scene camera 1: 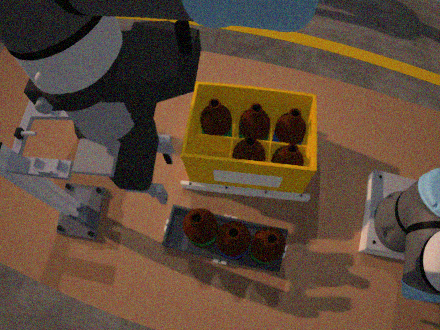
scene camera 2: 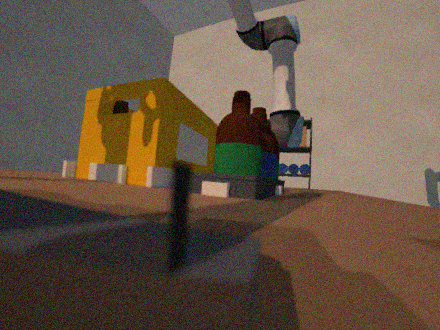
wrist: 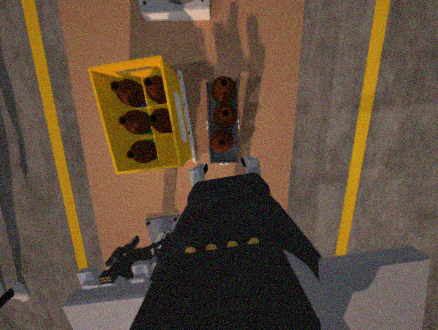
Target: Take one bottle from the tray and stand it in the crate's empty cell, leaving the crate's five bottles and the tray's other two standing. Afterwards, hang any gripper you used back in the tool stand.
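Three brown bottles stand in the grey tray [scene camera 1: 175, 236] [scene camera 2: 244, 189] [wrist: 223, 157]: an end bottle with a green label [scene camera 1: 200, 227] [scene camera 2: 237, 155] [wrist: 222, 141], a middle bottle with a blue label [scene camera 1: 233, 239] [scene camera 2: 270, 150] [wrist: 225, 115] and another end bottle [scene camera 1: 267, 245] [wrist: 223, 89]. The yellow crate [scene camera 1: 200, 175] [scene camera 2: 167, 125] [wrist: 184, 156] holds five standing bottles. Its empty cell [scene camera 1: 209, 144] [wrist: 166, 143] is at the corner nearest my gripper. My gripper [scene camera 1: 163, 170] [wrist: 224, 165] is open and empty, above and beyond the tray's end. It does not show in scene camera 2.
The tool stand [scene camera 1: 85, 212] [wrist: 161, 226] is at the left in scene camera 1, partly hidden by the arm. A second, black gripper [wrist: 122, 261] hangs there in the wrist view. A white rail [scene camera 1: 245, 191] runs along the crate. The arm's base plate [scene camera 1: 370, 220] is at the right.
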